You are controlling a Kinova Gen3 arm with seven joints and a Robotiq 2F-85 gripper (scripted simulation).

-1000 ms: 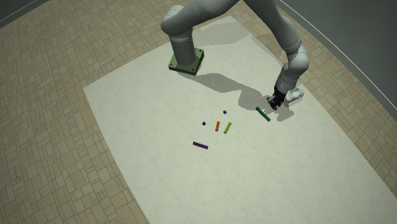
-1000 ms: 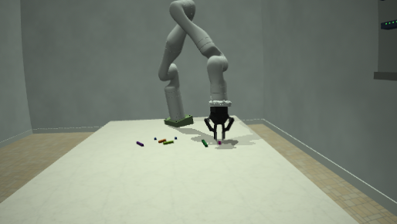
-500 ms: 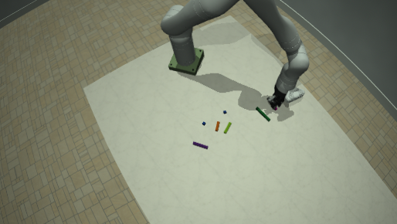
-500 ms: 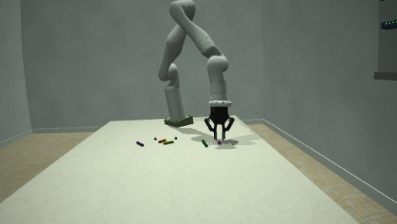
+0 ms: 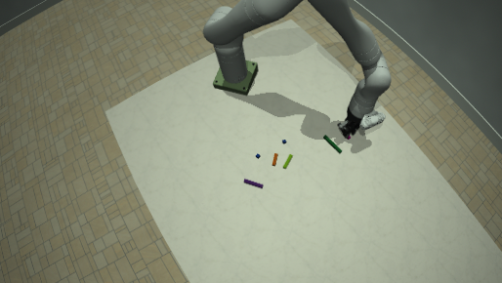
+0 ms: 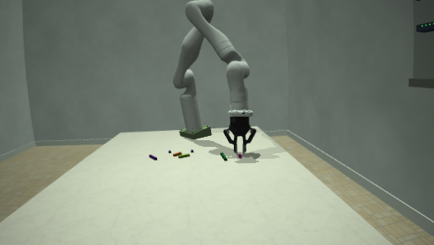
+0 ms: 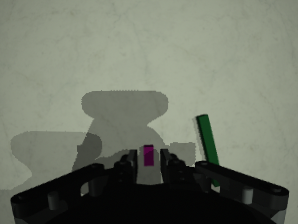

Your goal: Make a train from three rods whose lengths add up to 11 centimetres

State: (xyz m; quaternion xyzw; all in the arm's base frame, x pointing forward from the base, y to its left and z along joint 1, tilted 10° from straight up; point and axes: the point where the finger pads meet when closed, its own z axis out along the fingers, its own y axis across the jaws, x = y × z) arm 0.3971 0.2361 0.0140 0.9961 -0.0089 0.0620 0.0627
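My gripper is now 3 cm above the magenta rod. The rest, counted from my hand: lime rod 23 cm to the right, 3 cm below, 2 cm behind; green rod 7 cm to the right, 3 cm below; orange rod 27 cm to the right, 4 cm behind, 3 cm below.
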